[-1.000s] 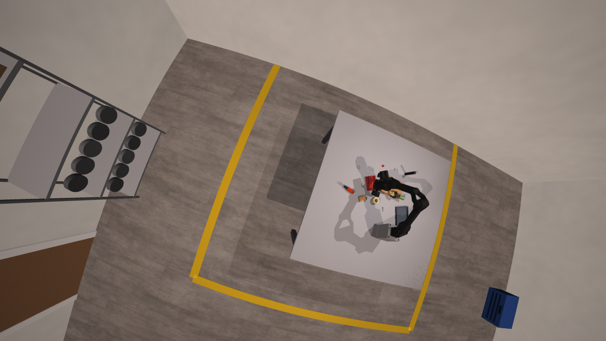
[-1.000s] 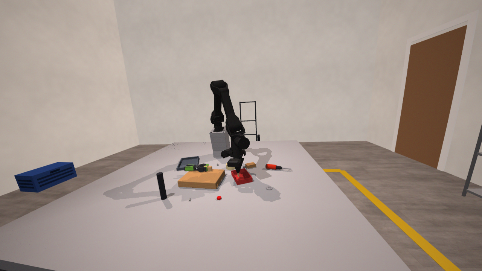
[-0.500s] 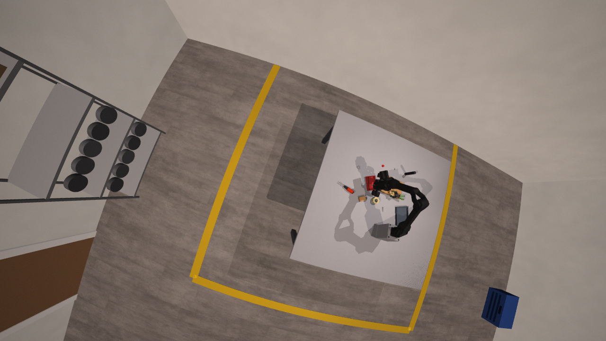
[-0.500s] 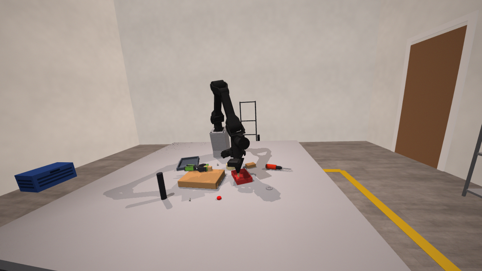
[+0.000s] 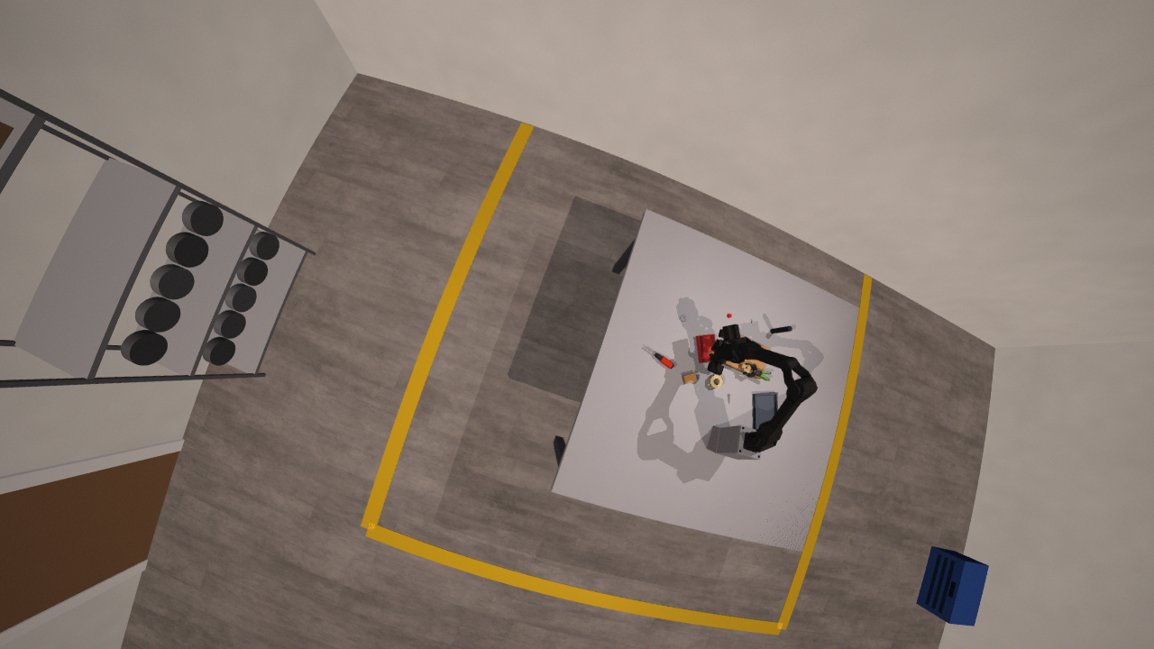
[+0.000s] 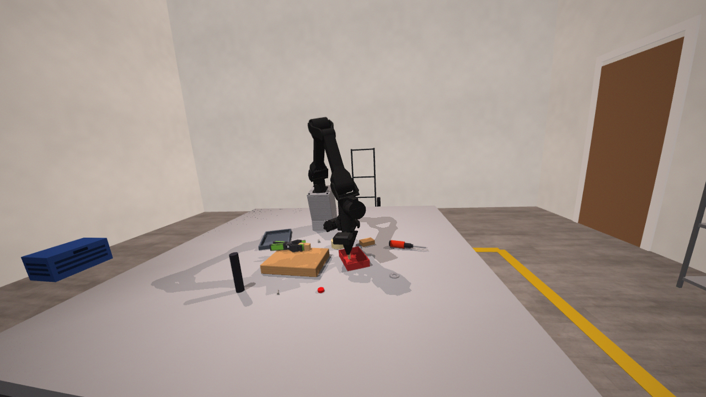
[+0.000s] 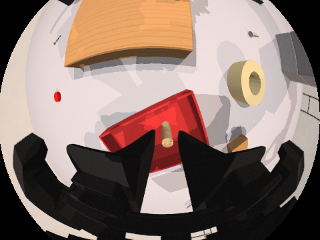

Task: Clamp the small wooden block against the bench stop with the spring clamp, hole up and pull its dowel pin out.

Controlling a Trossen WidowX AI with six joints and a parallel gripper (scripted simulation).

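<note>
The dowel pin is 4 cm below my hand. Round my hand: tape roll 11 cm behind, 7 cm to the right, 5 cm below; then red tray 1 cm ahead, 2 cm to the left, 5 cm below; then small orange block 14 cm behind, 5 cm to the left, 5 cm below.
</note>
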